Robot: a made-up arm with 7 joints. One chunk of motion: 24 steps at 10 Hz.
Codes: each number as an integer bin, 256 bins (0 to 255) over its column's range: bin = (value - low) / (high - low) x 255, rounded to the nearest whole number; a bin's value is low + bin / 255 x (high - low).
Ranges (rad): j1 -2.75..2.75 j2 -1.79..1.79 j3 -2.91..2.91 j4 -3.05..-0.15 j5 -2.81..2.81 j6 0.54..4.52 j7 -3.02..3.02
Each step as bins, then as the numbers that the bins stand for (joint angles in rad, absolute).
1 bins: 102 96 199 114 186 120 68
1 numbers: -0.5500 -0.4422 1.6319 -1.7535 1.2893 2.4129 -1.4093
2 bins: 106 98 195 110 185 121 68
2 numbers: -0.4637 -0.4142 1.5406 -1.7990 1.2673 2.4285 -1.4093
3 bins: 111 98 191 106 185 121 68
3 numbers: -0.3559 -0.4142 1.4493 -1.8445 1.2673 2.4285 -1.4093
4 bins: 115 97 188 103 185 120 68
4 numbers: -0.2696 -0.4282 1.3808 -1.8786 1.2673 2.4129 -1.4093
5 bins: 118 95 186 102 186 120 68
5 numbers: -0.2049 -0.4563 1.3352 -1.8900 1.2893 2.4129 -1.4093
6 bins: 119 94 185 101 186 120 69
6 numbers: -0.1833 -0.4703 1.3124 -1.9014 1.2893 2.4129 -1.3856
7 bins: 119 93 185 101 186 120 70
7 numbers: -0.1833 -0.4844 1.3124 -1.9014 1.2893 2.4129 -1.3620
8 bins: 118 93 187 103 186 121 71
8 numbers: -0.2049 -0.4844 1.3580 -1.8786 1.2893 2.4285 -1.3383
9 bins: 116 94 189 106 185 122 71
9 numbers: -0.2480 -0.4703 1.4036 -1.8445 1.2673 2.4442 -1.3383
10 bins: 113 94 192 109 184 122 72
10 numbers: -0.3127 -0.4703 1.4721 -1.8104 1.2452 2.4442 -1.3146
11 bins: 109 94 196 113 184 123 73
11 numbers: -0.3990 -0.4703 1.5634 -1.7649 1.2452 2.4598 -1.2909
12 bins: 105 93 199 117 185 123 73
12 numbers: -0.4853 -0.4844 1.6319 -1.7194 1.2673 2.4598 -1.2909
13 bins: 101 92 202 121 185 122 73
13 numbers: -0.5716 -0.4984 1.7004 -1.6739 1.2673 2.4442 -1.2909
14 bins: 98 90 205 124 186 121 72
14 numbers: -0.6363 -0.5265 1.7688 -1.6398 1.2893 2.4285 -1.3146
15 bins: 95 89 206 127 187 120 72
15 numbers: -0.7010 -0.5405 1.7916 -1.6057 1.3113 2.4129 -1.3146
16 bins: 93 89 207 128 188 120 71
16 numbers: -0.7441 -0.5405 1.8145 -1.5943 1.3334 2.4129 -1.3383
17 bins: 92 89 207 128 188 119 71
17 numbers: -0.7657 -0.5405 1.8145 -1.5943 1.3334 2.3973 -1.3383
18 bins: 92 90 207 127 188 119 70
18 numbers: -0.7657 -0.5265 1.8145 -1.6057 1.3334 2.3973 -1.3620
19 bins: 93 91 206 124 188 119 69
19 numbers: -0.7441 -0.5124 1.7916 -1.6398 1.3334 2.3973 -1.3856
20 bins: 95 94 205 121 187 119 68
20 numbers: -0.7010 -0.4703 1.7688 -1.6739 1.3113 2.3973 -1.4093
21 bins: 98 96 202 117 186 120 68
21 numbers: -0.6363 -0.4422 1.7004 -1.7194 1.2893 2.4129 -1.4093
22 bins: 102 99 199 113 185 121 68
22 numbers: -0.5500 -0.4001 1.6319 -1.7649 1.2673 2.4285 -1.4093
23 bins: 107 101 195 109 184 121 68
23 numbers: -0.4422 -0.3720 1.5406 -1.8104 1.2452 2.4285 -1.4093
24 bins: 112 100 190 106 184 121 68
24 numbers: -0.3343 -0.3861 1.4265 -1.8445 1.2452 2.4285 -1.4093
